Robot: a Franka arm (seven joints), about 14 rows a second.
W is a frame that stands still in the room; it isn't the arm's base.
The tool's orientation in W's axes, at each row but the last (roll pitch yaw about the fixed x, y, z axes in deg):
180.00 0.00 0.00
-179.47 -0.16 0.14
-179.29 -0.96 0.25
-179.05 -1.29 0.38
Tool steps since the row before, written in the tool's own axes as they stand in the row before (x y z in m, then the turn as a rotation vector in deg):
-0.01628 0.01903 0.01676 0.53 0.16 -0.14
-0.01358 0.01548 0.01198 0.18 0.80 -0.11
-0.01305 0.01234 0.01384 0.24 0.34 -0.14
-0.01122 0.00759 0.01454 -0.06 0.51 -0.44
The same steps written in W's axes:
-0.01628 -0.01903 -0.01676 0.53 -0.16 0.14
-0.01351 -0.01540 -0.01216 0.18 -0.80 0.10
-0.01276 -0.01222 -0.01421 0.24 -0.34 0.14
-0.01084 -0.00742 -0.01491 -0.07 -0.52 0.43

